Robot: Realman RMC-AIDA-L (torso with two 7-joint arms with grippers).
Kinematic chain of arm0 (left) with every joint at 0, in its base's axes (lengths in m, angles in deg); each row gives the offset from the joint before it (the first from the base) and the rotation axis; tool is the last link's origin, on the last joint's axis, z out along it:
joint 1: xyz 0 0 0.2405 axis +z
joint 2: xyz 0 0 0 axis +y
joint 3: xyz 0 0 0.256 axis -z
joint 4: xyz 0 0 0 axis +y
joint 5: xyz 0 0 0.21 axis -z
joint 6: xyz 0 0 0 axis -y
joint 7: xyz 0 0 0.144 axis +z
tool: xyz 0 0 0
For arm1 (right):
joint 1: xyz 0 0 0.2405 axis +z
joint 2: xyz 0 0 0 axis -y
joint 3: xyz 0 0 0.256 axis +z
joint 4: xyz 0 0 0 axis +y
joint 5: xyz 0 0 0.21 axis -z
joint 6: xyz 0 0 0 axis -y
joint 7: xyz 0 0 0.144 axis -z
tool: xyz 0 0 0
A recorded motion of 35 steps. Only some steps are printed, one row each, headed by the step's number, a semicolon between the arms.
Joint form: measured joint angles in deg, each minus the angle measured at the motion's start. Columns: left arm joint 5, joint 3, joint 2, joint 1, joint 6, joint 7, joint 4; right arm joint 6, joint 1, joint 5, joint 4, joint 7, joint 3, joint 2.
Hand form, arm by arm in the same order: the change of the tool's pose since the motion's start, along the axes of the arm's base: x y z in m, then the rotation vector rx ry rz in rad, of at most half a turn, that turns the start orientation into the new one. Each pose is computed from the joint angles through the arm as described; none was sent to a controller.
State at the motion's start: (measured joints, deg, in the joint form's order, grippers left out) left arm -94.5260 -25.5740 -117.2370 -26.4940 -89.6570 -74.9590 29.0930; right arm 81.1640 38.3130 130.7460 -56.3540 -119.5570 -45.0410 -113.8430
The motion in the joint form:
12: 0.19 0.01 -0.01 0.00 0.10 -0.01 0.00; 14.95 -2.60 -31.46 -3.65 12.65 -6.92 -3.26
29: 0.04 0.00 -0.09 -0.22 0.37 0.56 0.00; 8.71 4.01 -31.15 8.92 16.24 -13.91 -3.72
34: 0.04 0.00 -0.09 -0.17 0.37 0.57 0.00; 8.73 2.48 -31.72 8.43 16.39 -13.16 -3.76
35: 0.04 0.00 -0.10 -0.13 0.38 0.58 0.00; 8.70 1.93 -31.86 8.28 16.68 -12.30 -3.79
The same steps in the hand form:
12: -0.0001 0.0003 0.0004 0.0030 -0.0018 0.0017; -0.0882 -0.0452 -0.0181 -0.1571 0.4172 0.4891
29: 0.0008 0.0016 -0.0006 0.0070 0.0073 -0.0025; -0.1035 -0.0318 -0.0720 -0.2711 0.4063 0.4668
34: 0.0005 0.0013 -0.0006 0.0071 0.0074 -0.0017; -0.0957 -0.0336 -0.0681 -0.2465 0.4213 0.4494
35: 0.0003 0.0011 -0.0006 0.0072 0.0075 -0.0010; -0.0923 -0.0333 -0.0651 -0.2275 0.4290 0.4435

